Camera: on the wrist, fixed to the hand. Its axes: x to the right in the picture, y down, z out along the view.
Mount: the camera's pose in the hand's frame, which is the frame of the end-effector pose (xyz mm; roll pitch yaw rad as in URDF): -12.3 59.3 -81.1 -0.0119 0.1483 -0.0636
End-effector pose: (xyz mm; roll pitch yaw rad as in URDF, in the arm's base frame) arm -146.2 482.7 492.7 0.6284 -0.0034 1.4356
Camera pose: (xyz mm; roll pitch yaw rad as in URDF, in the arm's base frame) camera -242.6 483.5 461.9 0.6240 0.1537 1.4720
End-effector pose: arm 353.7 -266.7 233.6 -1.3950 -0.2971 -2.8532
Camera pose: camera 324.8 -202.8 160.6 -1.3509 -0.3293 -3.0193
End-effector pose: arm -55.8 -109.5 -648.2 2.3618 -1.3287 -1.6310
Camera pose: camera -35.0 -11.2 -636.3 1.6759 -1.3372 -0.9341
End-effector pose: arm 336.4 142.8 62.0 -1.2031 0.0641 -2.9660
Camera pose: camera 344.3 199.4 -21.5 -1.2201 0.0577 -3.1274
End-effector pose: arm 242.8 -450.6 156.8 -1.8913 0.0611 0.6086
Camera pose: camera 285.9 -537.2 126.9 -1.8994 -0.0458 0.4878
